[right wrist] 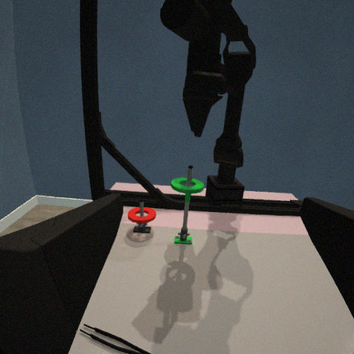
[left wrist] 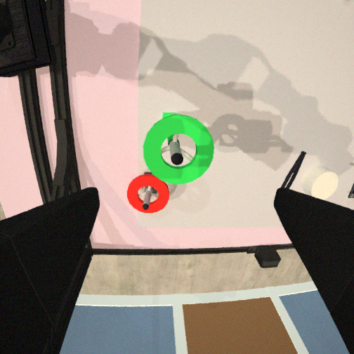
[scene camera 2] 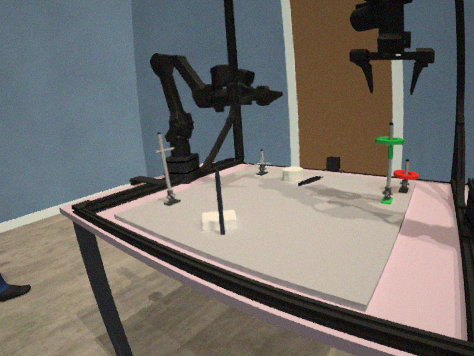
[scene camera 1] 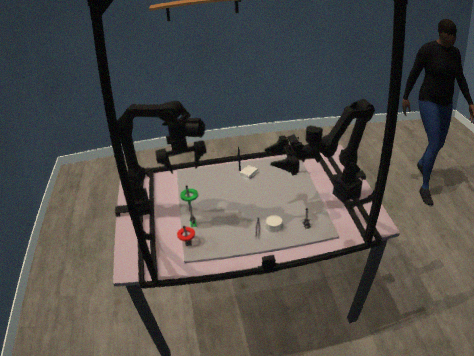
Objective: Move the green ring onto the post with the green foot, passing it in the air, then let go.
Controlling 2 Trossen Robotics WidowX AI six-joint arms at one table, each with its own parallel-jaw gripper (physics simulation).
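Frame: origin at the left arm's base, x right, y ahead, z up, level; centimetres.
Seen in the pictures: left gripper, fingertip midpoint: (scene camera 2: 391, 93) (scene camera 1: 184, 170); right gripper, fingertip midpoint: (scene camera 2: 274, 92) (scene camera 1: 267, 156); left arm's base, origin of the base link: (scene camera 1: 137, 196); right arm's base, origin of the base link: (scene camera 2: 180, 156) (scene camera 1: 348, 179).
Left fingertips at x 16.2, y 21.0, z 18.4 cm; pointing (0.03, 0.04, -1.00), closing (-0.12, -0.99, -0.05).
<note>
Offsets run from my left fingertips to a thing's top centre. "pt": to the spot under its first point.
The green ring @(dx +0.9, dy +0.3, dz -10.5 cm) (scene camera 1: 195, 195) (scene camera 2: 397, 141) (left wrist: 152, 150) (right wrist: 176, 187) is level around the upper part of the tall post with the green foot @(pt dx +1.1, dy -0.3, dz -19.7 cm) (scene camera 1: 190, 212) (scene camera 2: 389, 172) (right wrist: 186, 215). The post's tip sticks up through it, and its crossbar shows under the ring in the left wrist view. My left gripper (scene camera 1: 183, 169) (scene camera 2: 391, 93) (left wrist: 189, 196) is open and empty, above the post's tip and apart from the ring. My right gripper (scene camera 1: 269, 156) (scene camera 2: 281, 94) is open and empty, above the mat and far from the ring.
A red ring @(dx +11.0, dy -4.9, dz -20.9 cm) (scene camera 1: 179, 234) (scene camera 2: 406, 176) (left wrist: 133, 194) (right wrist: 142, 218) is around a shorter post beside the green-footed one. White blocks @(dx +15.1, dy +30.2, dz -22.6 cm) (scene camera 1: 274, 223) @(dx -23.7, dy +33.6, dz -24.1 cm) (scene camera 1: 248, 171), black tweezers @(dx +13.7, dy +23.5, dz -25.1 cm) (scene camera 1: 257, 227) (right wrist: 112, 340), an upright dark rod @(dx -27.6, dy +30.4, dz -12.1 cm) (scene camera 2: 220, 201) and other posts @(pt dx -16.6, dy +54.2, dz -16.9 cm) (scene camera 2: 165, 170) @(pt dx +19.0, dy +42.5, dz -21.4 cm) (scene camera 2: 262, 161) are on the table.
</note>
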